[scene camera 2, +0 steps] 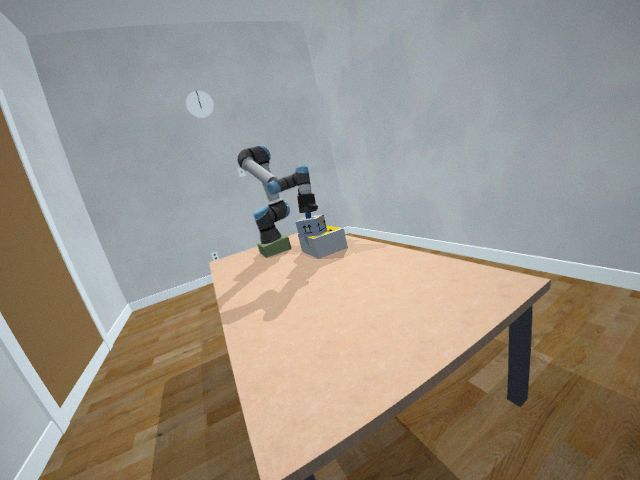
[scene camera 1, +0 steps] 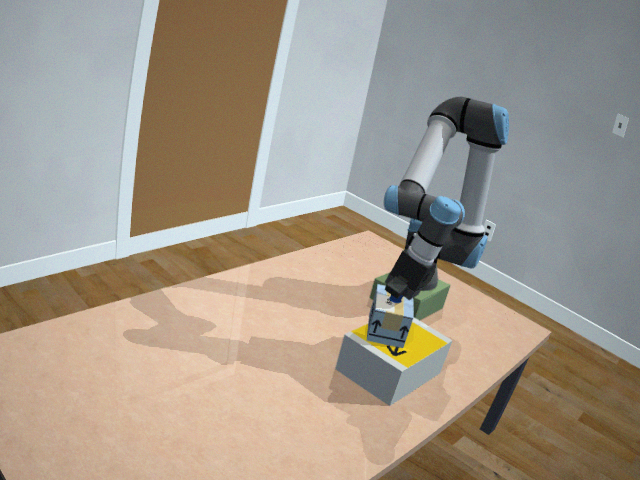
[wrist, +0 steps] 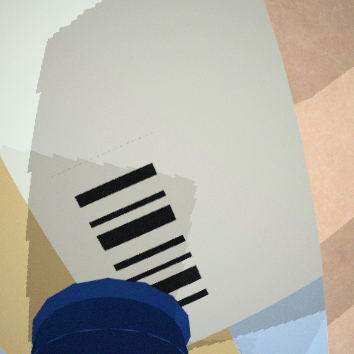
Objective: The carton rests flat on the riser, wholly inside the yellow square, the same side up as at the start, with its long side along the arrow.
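Note:
The carton is a pale blue-grey box with tan tape and black arrows on its sides. It is upright at the riser's top; whether its underside touches there is unclear. In the wrist view its top shows a white label with a barcode. My suction cup is pressed on this top and holds the carton. The riser is a grey block topped by the yellow square. The drawn arrow's head shows beyond the carton's near end; the carton hides its shaft.
The arm's green base block stands close behind the riser. The pinkish tabletop extends around both, with a table edge near the riser's right side in scene camera 1. Arm shadows lie on the table.

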